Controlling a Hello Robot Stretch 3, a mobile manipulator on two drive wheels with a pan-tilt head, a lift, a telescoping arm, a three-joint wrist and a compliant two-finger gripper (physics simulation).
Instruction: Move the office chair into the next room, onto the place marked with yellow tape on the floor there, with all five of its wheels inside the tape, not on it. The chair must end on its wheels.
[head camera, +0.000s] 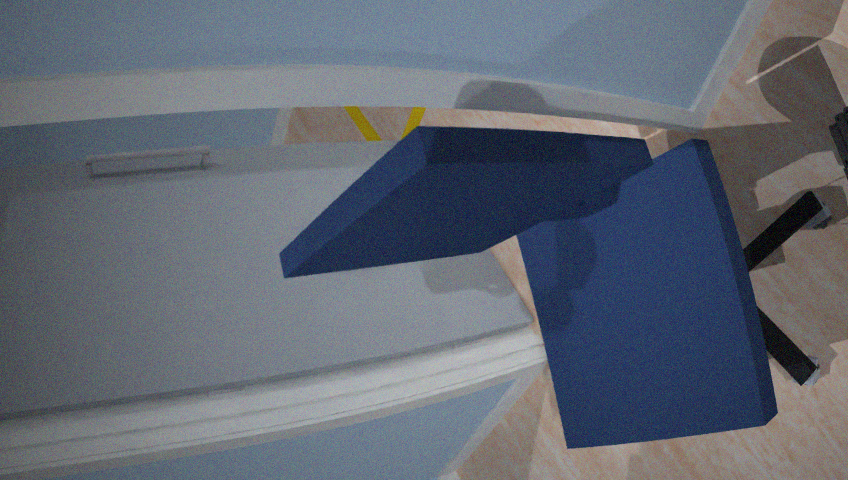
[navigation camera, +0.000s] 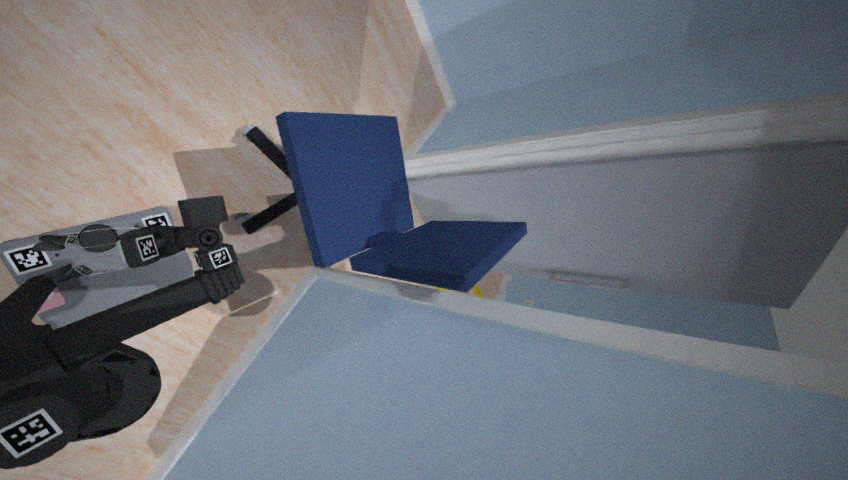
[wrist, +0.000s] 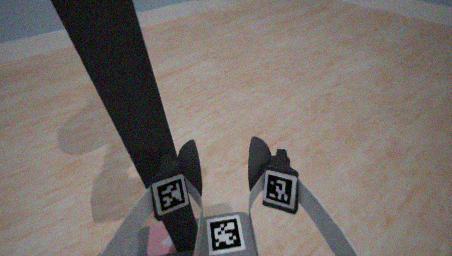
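The blue office chair stands upright at the doorway, its backrest on the doorway side. Two black base legs show beside the seat; the other legs and most wheels are hidden. Yellow tape shows in part on the floor beyond the doorway. My gripper is partly open with nothing between its fingers. It is apart from the chair and points back over my own base; its fingers do not show in the head view.
A grey door with a bar handle stands close by the backrest. A blue wall with a white edge runs along the chair's other side. My base is on the wood floor, and a black post crosses the wrist view.
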